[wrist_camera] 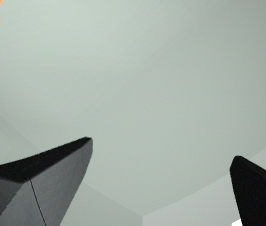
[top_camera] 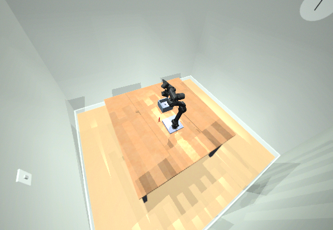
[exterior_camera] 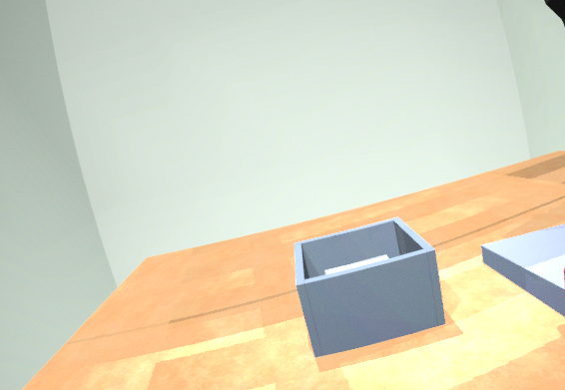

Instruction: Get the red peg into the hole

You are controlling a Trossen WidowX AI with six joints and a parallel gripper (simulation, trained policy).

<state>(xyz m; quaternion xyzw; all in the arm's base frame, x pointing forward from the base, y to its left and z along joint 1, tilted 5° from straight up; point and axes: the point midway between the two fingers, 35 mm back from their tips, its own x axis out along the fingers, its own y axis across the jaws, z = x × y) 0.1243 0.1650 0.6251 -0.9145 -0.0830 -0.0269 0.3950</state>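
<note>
Right now my gripper tip is 3 cm short of the red peg, 1 cm to the right of it and 63 cm above it. Also, from my gripper tip: grey-blue box (23 cm ahead, 14 cm to the right, 64 cm below); pale plate (23 cm ahead, 14 cm to the right, 62 cm below).
</note>
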